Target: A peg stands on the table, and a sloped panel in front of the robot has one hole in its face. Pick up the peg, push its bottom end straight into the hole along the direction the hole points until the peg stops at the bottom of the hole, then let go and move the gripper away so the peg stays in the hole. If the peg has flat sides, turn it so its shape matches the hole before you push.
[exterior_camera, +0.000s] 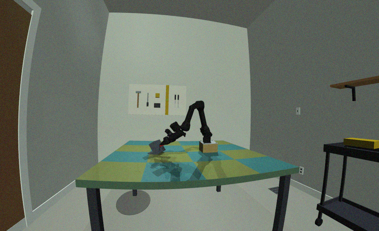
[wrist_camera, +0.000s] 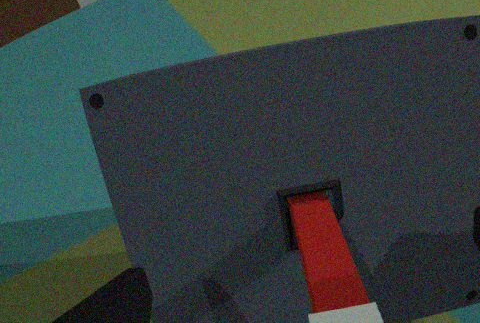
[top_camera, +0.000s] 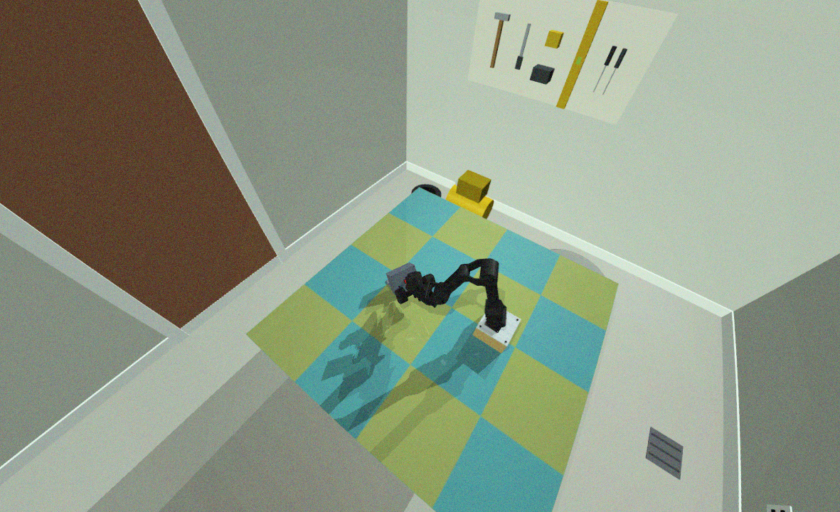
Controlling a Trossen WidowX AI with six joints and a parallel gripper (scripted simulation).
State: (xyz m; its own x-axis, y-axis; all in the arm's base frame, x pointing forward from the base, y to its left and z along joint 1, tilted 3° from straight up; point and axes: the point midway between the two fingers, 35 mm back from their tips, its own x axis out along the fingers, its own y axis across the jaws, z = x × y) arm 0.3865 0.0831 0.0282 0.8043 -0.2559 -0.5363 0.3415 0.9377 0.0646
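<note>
Now: gripper tip 10 mm past the red square-sided peg and 10 mm above it. Round my gripper tip: grey sloped panel (40 mm ahead, 30 mm below, 20 mm to the right).
</note>
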